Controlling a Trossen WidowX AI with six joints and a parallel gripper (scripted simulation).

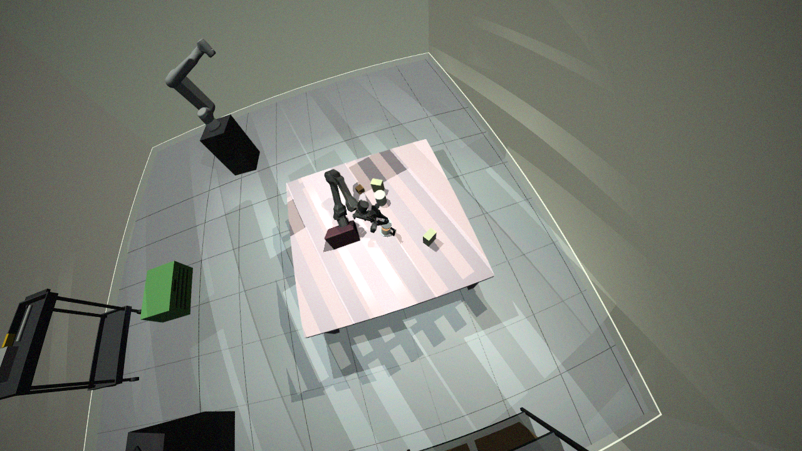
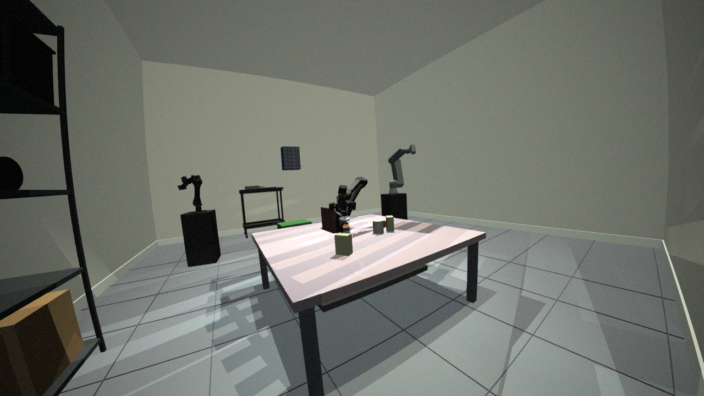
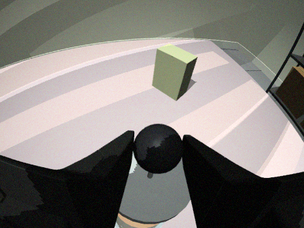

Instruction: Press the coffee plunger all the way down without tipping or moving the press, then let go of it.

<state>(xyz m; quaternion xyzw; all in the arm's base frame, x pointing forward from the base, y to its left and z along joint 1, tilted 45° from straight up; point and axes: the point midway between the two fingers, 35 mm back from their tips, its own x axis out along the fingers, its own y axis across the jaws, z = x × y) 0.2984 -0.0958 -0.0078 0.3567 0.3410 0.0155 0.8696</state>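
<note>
Now: the coffee press 10 mm behind my gripper tip and 90 mm below it.
</note>
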